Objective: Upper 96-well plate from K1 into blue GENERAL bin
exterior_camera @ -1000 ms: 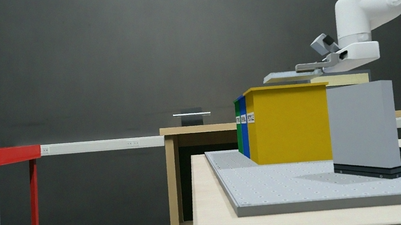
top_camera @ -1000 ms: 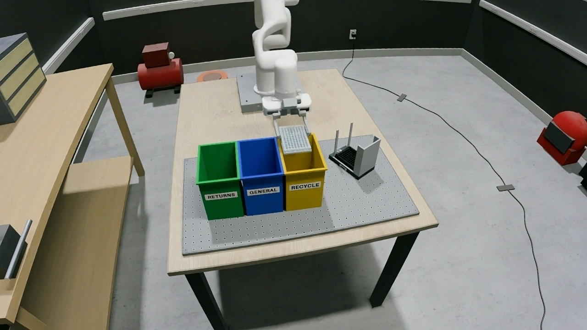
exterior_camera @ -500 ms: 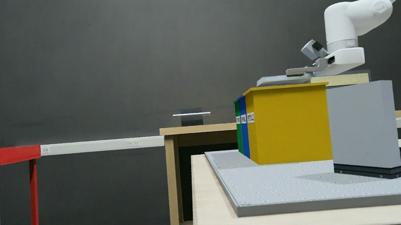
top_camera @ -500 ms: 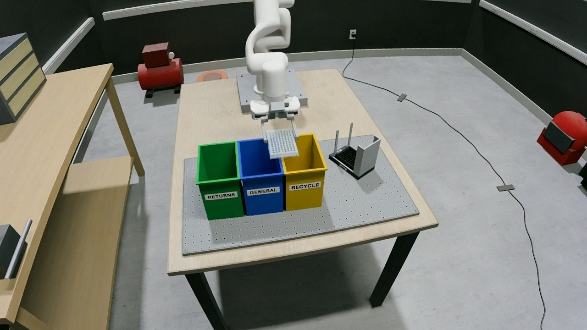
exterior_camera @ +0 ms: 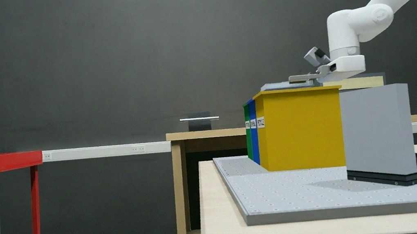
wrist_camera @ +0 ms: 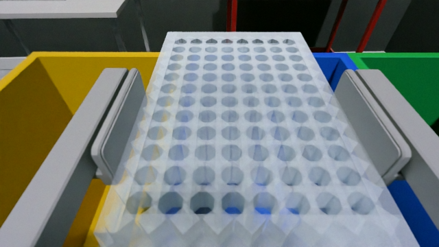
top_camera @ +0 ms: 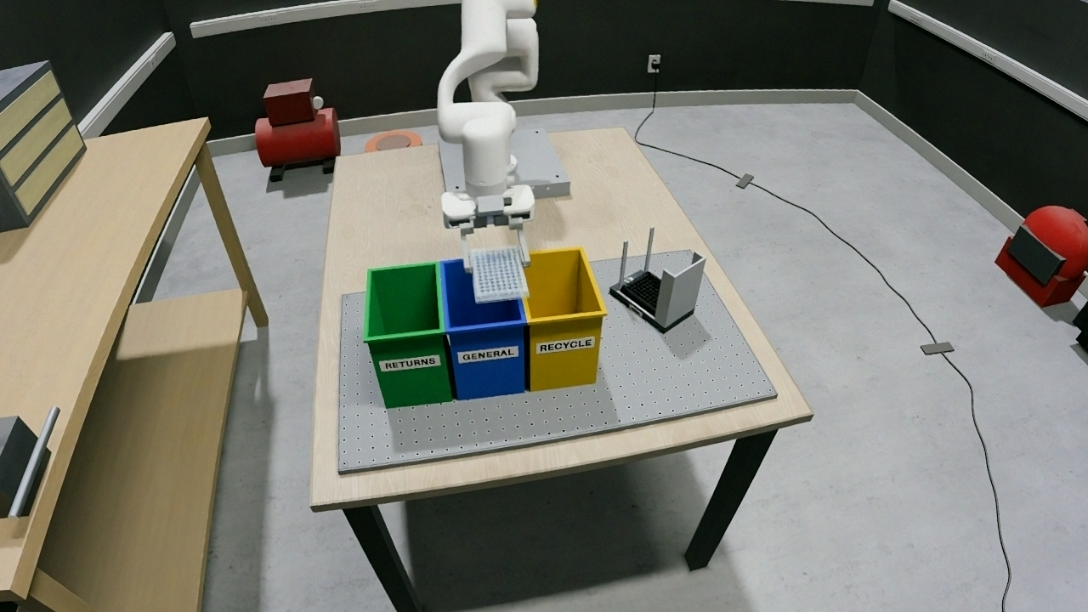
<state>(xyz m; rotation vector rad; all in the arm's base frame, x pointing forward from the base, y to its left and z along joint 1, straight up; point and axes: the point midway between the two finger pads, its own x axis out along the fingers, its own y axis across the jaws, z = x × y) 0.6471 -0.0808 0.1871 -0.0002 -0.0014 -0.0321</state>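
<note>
The blue general bin is 3 cm ahead of my hand, 3 cm to the right of it and 13 cm below it. Round my hand: clear 96-well plate 2 cm ahead, 1 cm below; then yellow recycle bin 3 cm ahead, 10 cm to the left, 13 cm below; then green returns bin 2 cm ahead, 16 cm to the right, 13 cm below.
</note>
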